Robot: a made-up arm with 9 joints.
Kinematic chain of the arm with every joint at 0, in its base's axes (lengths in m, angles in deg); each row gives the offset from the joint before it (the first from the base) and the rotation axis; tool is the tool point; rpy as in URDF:
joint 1: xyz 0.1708 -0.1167 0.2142 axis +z
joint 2: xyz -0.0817 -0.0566 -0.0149 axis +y
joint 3: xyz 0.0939 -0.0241 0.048 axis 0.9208 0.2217 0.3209
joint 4: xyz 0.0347 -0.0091 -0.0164 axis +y
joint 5: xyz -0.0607 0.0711 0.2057 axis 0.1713 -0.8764 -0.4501
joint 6: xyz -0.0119 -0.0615 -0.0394 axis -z
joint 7: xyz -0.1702 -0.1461 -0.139 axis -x
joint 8: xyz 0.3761 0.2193 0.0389 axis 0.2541 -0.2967 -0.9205
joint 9: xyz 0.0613 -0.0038 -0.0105 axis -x
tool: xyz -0.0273 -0.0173 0.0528 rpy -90 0 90
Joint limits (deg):
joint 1: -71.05..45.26
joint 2: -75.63..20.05
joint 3: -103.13..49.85
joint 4: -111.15..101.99
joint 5: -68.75..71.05
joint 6: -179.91..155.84
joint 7: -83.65..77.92
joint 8: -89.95..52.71
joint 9: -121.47..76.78
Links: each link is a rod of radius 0.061 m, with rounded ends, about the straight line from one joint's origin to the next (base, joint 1, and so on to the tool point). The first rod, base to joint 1, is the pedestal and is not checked.
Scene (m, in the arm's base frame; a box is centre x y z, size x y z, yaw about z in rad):
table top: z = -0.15
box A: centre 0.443 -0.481 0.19 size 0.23 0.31 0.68 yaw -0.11
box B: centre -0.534 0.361 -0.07 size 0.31 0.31 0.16 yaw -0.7
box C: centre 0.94 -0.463 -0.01 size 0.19 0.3 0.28 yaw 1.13
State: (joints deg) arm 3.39 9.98 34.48 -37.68 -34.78 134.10 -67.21 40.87 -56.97
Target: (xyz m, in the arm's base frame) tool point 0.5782 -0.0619 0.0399
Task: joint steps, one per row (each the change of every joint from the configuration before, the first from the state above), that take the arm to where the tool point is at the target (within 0.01 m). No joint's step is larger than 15 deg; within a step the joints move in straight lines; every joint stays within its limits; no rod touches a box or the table.
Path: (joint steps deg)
1: 8.87 -0.75 -13.29 1.69 -7.29 1.69 11.47 0.96 1.45
2: 8.86 -0.75 -13.29 1.69 -7.28 1.69 11.48 0.95 1.46
3: 8.87 -0.75 -13.28 1.70 -7.29 1.69 11.47 0.96 1.45
4: 5.09 3.18 -12.05 9.12 -4.04 -0.36 8.78 2.99 2.66
5: 5.09 3.18 -12.04 9.12 -4.03 -0.36 8.79 2.99 2.65
6: 5.09 3.18 -12.04 9.13 -4.04 -0.35 8.78 2.99 2.65
7: 0.00 0.39 13.05 8.32 0.00 -5.77 -8.05 -3.53 -1.03
8: 0.00 0.40 13.05 8.32 0.00 -5.77 -8.06 -3.53 -1.03
9: 0.00 0.40 13.06 8.32 0.00 -5.76 -8.05 -3.53 -1.04
10: 0.00 0.40 13.05 8.32 0.00 -5.77 -8.06 -3.53 -1.03
11: 0.00 0.39 13.05 8.33 0.00 -5.77 -8.05 -3.53 -1.04
12: 0.00 0.40 13.05 8.32 0.00 -5.76 -8.06 -3.53 -1.03
13: 0.00 0.40 13.05 8.32 0.00 -5.77 -8.05 -3.53 -1.03

